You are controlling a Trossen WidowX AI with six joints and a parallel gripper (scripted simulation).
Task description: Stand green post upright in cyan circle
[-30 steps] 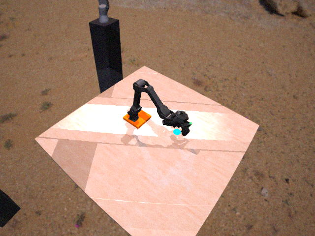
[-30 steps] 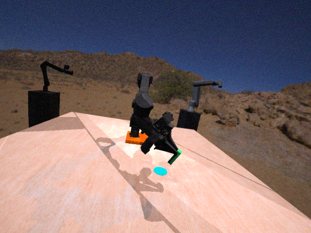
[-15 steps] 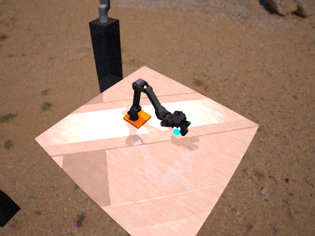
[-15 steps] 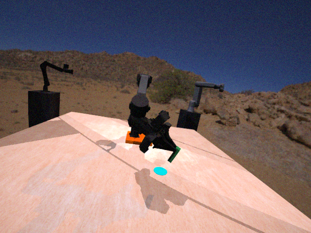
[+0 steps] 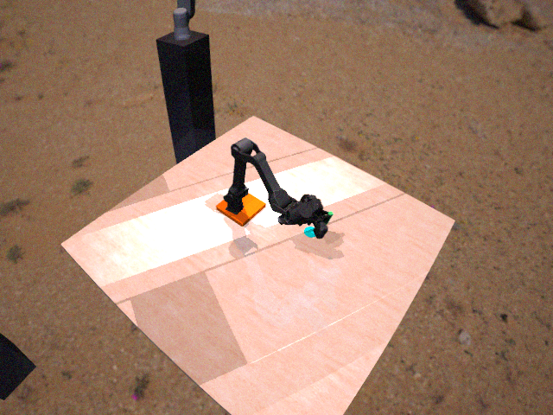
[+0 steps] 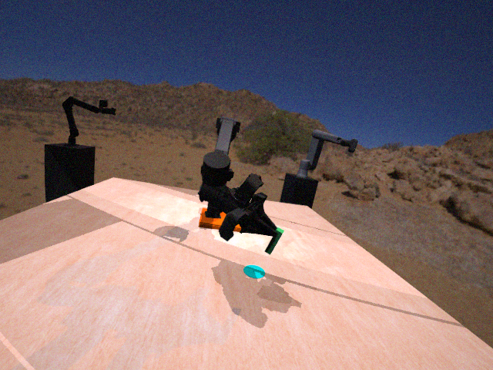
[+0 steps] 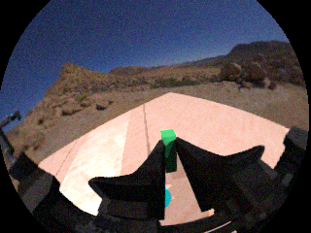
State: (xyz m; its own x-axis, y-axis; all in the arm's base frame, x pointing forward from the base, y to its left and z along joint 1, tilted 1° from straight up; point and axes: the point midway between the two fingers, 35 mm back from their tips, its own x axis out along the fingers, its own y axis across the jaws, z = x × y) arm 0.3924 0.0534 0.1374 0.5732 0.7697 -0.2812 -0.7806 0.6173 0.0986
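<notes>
Right now my gripper tip is 15 cm above the cyan circle and 6 cm past it. From my gripper tip the other things lie so: green post (2 cm below).
</notes>
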